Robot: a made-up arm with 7 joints.
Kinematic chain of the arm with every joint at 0, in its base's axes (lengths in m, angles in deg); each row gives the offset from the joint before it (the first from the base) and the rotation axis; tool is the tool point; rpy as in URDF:
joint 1: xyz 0 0 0.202 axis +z
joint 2: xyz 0 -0.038 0.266 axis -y
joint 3: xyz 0 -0.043 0.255 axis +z
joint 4: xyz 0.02 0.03 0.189 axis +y
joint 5: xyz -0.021 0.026 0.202 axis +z
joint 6: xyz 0 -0.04 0.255 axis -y
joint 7: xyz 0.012 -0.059 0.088 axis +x
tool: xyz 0 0 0 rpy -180 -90 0
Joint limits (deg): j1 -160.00..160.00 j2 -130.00..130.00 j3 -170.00..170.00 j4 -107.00..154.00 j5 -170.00..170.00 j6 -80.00..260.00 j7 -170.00..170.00
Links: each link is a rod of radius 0.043 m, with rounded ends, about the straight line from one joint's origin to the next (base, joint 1, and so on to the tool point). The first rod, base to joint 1, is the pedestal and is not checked.
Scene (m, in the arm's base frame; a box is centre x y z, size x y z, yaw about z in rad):
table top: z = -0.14
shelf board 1: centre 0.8 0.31 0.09 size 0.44 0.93 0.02 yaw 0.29
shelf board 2: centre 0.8 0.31 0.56 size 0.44 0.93 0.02 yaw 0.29
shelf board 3: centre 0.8 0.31 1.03 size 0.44 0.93 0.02 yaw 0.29
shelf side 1: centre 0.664 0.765 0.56 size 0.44 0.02 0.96 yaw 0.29
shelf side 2: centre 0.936 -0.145 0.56 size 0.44 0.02 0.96 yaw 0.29
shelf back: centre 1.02 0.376 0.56 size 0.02 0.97 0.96 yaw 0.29
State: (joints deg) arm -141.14 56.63 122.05 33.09 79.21 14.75 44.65
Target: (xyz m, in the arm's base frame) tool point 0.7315 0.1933 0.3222
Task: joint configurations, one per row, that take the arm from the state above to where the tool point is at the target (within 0.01 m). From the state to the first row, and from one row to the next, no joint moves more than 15 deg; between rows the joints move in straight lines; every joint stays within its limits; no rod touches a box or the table.
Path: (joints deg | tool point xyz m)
1: -135.77 43.56 125.12 47.55 79.92 15.63 44.65 | 0.7285 0.3045 0.8143
2: -130.41 30.49 128.20 62.01 80.63 16.50 44.65 | 0.6519 0.2662 0.8355
3: -125.04 17.42 131.27 76.47 81.34 17.38 44.65 | 0.5698 0.2418 0.8261
4: -119.67 4.35 134.35 90.94 82.05 18.26 44.65 | 0.4805 0.2309 0.7960
5: -114.31 -8.72 137.42 105.40 82.76 19.13 44.65 | 0.3823 0.2277 0.7538
6: -116.09 4.48 134.78 105.43 82.49 18.55 44.65 | 0.4230 0.2438 0.6639
7: -117.87 17.68 132.13 105.45 82.21 17.97 44.65 | 0.4543 0.2386 0.5710
8: -119.65 30.88 129.49 105.48 81.94 17.39 44.65 | 0.4746 0.2140 0.4802
9: -121.42 44.08 126.85 105.51 81.67 16.81 44.65 | 0.4833 0.1729 0.3960
10: -123.20 57.27 124.21 105.54 81.39 16.23 44.65 | 0.4804 0.1184 0.3222
11: -128.47 61.74 125.43 92.53 81.34 15.52 44.65 | 0.5732 0.1438 0.3238
12: -133.73 66.21 126.64 79.52 81.29 14.81 44.65 | 0.6571 0.1689 0.3240
13: -138.99 70.67 127.86 66.50 81.23 14.10 44.65 | 0.7315 0.1933 0.3222

